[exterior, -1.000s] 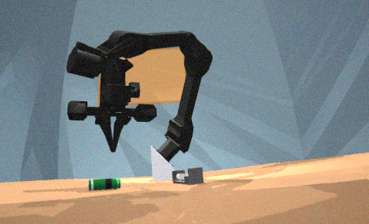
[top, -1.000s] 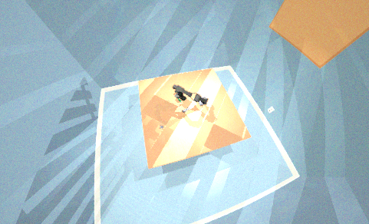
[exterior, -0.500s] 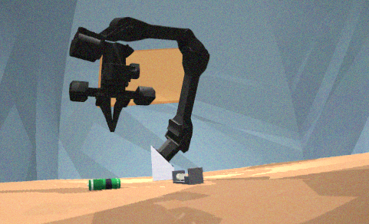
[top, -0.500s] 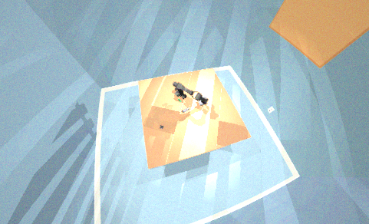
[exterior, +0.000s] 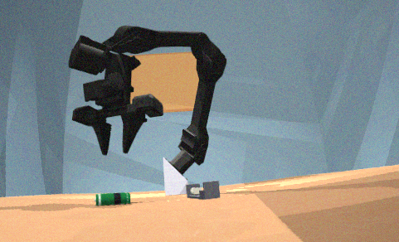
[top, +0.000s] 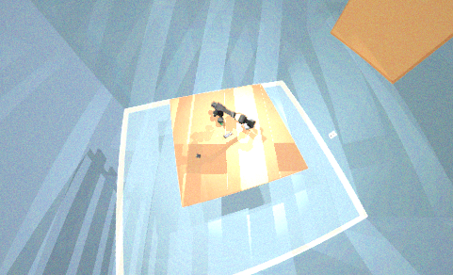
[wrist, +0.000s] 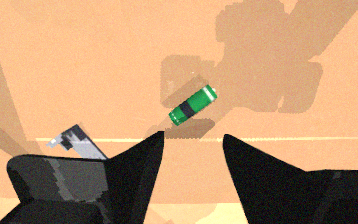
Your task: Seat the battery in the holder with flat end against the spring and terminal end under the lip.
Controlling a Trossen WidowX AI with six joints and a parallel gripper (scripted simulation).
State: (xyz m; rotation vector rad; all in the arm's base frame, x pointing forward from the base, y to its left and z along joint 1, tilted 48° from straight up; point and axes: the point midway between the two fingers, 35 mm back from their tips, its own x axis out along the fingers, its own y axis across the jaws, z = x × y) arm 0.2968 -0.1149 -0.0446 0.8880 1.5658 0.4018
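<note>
The battery is 80 mm below my gripper tip and 10 mm to the right of it. Round my gripper tip: dark remote battery door (330 mm ahead, 310 mm to the left, 90 mm below).
</note>
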